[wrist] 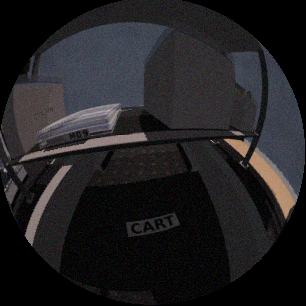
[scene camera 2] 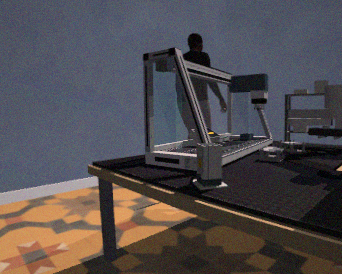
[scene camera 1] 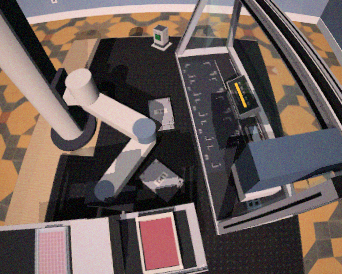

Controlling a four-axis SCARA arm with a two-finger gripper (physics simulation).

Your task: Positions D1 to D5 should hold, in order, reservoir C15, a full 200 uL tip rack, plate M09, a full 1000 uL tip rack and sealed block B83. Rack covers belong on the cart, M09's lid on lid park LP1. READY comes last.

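My gripper (wrist: 147, 134) is shut with nothing between its fingers, low in front of the cart shelf (wrist: 165, 136). In scene camera 1 it is mostly hidden in shadow under the arm's end. Plate M09 (wrist: 82, 126) lies on the shelf, its label facing me. A pale tall box (wrist: 41, 112) stands left of it; a larger grey box (wrist: 192, 82) and a smaller one (wrist: 246, 109) stand to the right. Their types are unreadable. LP1 (scene camera 1: 161, 180) (scene camera 2: 271, 154) shows no lid. The deck (scene camera 1: 205, 110) shows no labware on its marked positions nearest the arm. C15 and B83 cannot be identified.
A second park (scene camera 1: 161, 114) lies beyond LP1. A small device with a green screen (scene camera 1: 160, 37) (scene camera 2: 209, 162) stands at the table corner. The deck's frame posts and blue head (scene camera 1: 290, 157) (scene camera 2: 249, 83) rise alongside. A red-topped item (scene camera 1: 159, 242) sits near. A person (scene camera 2: 196, 55) stands behind.
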